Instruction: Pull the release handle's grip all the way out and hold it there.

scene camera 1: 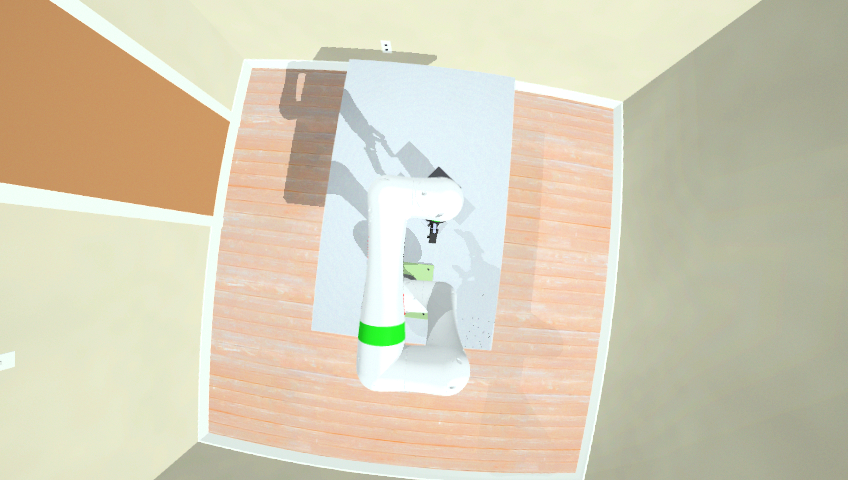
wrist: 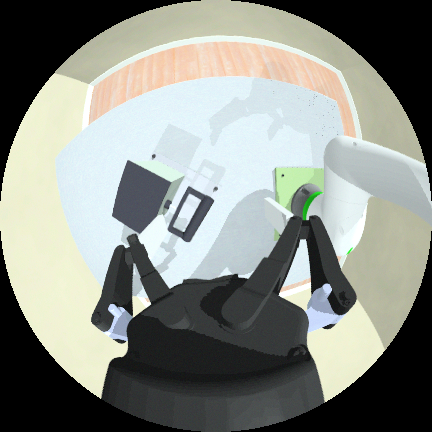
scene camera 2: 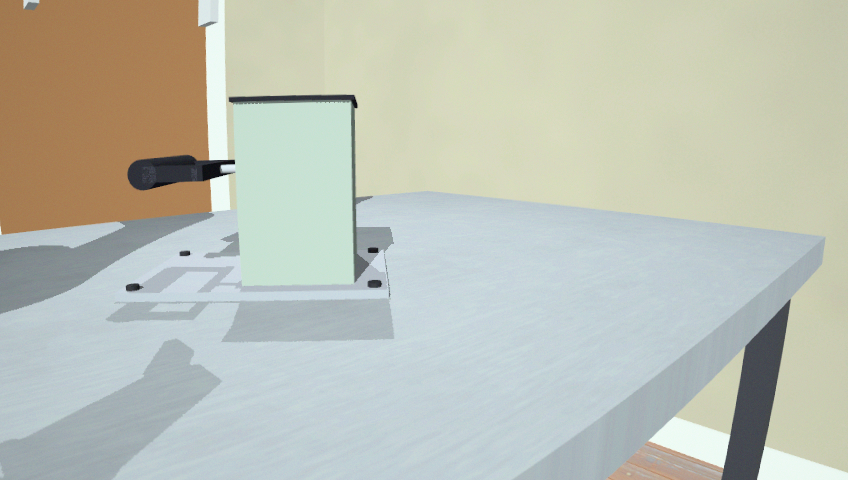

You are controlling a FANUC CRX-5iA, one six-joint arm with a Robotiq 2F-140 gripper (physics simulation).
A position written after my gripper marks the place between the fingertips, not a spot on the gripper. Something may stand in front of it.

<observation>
I see my gripper (wrist: 213,215) and a bolted base plate (wrist: 191,178).
</observation>
